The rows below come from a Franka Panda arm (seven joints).
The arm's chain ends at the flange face. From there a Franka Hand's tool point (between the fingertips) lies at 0.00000 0.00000 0.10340 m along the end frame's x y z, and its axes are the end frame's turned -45 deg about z.
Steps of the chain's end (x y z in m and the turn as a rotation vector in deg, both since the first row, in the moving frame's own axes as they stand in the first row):
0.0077 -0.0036 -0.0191 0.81 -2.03 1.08
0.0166 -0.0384 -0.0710 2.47 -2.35 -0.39
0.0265 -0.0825 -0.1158 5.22 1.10 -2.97
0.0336 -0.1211 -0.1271 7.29 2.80 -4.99
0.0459 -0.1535 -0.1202 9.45 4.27 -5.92
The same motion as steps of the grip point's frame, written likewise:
0.0065 -0.0007 -0.0192 2.01 -0.86 1.08
0.0390 -0.0216 -0.0712 3.41 0.08 -0.39
0.0850 -0.0451 -0.1162 2.91 4.47 -2.97
0.1220 -0.0681 -0.1281 3.17 7.13 -4.99
0.1580 -0.0835 -0.1219 3.66 9.70 -5.92

